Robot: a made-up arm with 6 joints. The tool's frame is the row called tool.
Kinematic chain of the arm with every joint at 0, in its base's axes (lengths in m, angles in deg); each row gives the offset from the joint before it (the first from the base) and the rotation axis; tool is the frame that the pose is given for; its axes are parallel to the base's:
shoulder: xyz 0 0 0.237 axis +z
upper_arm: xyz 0 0.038 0 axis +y
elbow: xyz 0 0 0.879 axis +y
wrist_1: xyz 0 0 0.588 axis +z
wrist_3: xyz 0 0 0 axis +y
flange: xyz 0 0 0.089 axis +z
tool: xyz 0 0 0
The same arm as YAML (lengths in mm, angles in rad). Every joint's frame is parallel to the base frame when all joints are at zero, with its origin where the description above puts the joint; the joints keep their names.
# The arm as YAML. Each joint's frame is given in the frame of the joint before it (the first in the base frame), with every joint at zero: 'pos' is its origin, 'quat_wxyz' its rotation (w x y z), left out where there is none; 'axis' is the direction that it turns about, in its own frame. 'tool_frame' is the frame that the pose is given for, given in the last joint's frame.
length_unit: mm
angle_unit: rad
joints:
  - joint: shoulder
    pos: [0.0, 0.0, 237.0]
    axis: [0.0, 0.0, 1.0]
  - joint: upper_arm
    pos: [0.0, 38.0, 0.0]
    axis: [0.0, 1.0, 0.0]
  - joint: elbow
    pos: [0.0, 0.0, 879.0]
    axis: [0.0, 1.0, 0.0]
  - joint: wrist_1
    pos: [0.0, 0.0, 588.0]
    axis: [0.0, 0.0, 1.0]
  - joint: wrist_3
    pos: [0.0, 0.0, 0.0]
    axis: [0.0, 1.0, 0.0]
  - joint: flange
    pos: [0.0, 0.0, 89.0]
    axis: [0.0, 0.0, 1.0]
tool_frame:
  pos: [0.0, 0.0, 0.0]

